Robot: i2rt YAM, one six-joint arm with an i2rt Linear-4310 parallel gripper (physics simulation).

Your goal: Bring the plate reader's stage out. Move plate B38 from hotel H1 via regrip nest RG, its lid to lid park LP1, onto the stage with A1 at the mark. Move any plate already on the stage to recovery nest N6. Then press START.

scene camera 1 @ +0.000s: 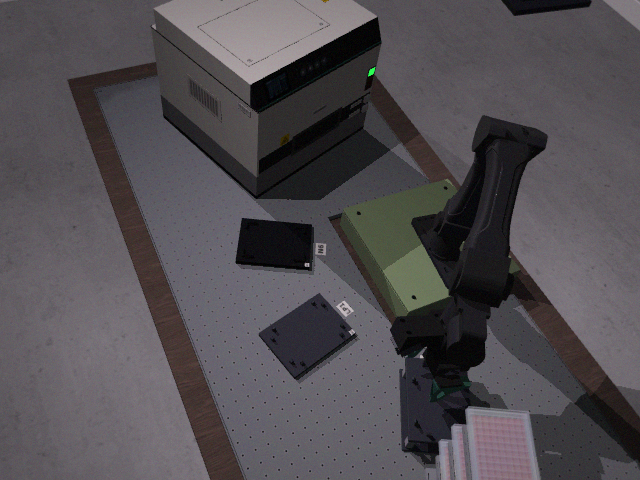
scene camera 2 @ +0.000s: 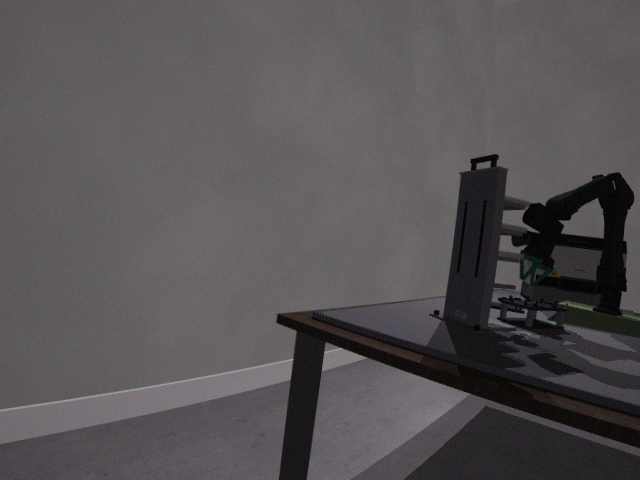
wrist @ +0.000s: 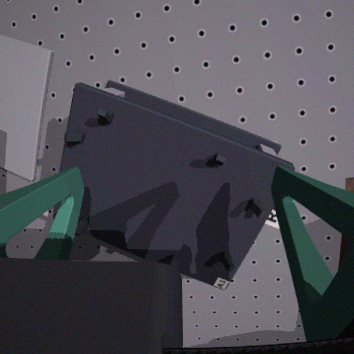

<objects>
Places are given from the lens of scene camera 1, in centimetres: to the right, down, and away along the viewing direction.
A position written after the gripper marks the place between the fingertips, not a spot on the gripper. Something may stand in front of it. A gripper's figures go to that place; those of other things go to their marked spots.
gripper [scene camera 1: 421, 378]: 18, 25, 108
nest plate [scene camera 1: 437, 418]: 22, 33, 110
</objects>
